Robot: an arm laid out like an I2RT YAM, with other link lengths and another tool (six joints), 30 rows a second.
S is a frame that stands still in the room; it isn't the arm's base.
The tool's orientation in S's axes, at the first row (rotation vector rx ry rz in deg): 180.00 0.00 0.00
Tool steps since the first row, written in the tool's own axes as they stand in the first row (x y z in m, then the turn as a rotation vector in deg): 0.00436 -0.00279 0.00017 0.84 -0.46 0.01; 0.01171 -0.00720 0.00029 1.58 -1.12 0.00; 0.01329 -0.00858 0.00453 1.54 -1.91 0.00; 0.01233 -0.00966 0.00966 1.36 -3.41 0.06; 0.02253 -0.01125 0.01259 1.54 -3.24 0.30; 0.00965 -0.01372 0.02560 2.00 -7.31 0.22; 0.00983 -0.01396 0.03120 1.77 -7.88 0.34; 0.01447 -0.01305 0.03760 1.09 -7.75 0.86; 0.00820 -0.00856 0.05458 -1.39 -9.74 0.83; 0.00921 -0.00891 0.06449 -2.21 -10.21 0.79; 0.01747 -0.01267 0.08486 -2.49 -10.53 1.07; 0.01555 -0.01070 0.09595 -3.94 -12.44 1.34; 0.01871 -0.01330 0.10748 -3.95 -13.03 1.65
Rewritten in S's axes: 0.00436 0.00279 -0.00017 0.84 0.46 -0.01; 0.01171 0.00720 -0.00029 1.58 1.12 0.00; 0.01329 0.00858 -0.00453 1.54 1.91 0.00; 0.01233 0.00966 -0.00966 1.36 3.41 -0.06; 0.02253 0.01125 -0.01259 1.54 3.24 -0.30; 0.00965 0.01372 -0.02560 2.00 7.31 -0.22; 0.00983 0.01396 -0.03120 1.77 7.88 -0.34; 0.01447 0.01305 -0.03760 1.09 7.75 -0.86; 0.00820 0.00856 -0.05458 -1.39 9.74 -0.83; 0.00921 0.00891 -0.06449 -2.21 10.21 -0.79; 0.01747 0.01267 -0.08486 -2.49 10.53 -1.07; 0.01555 0.01070 -0.09595 -3.94 12.44 -1.34; 0.01871 0.01330 -0.10748 -3.95 13.03 -1.65
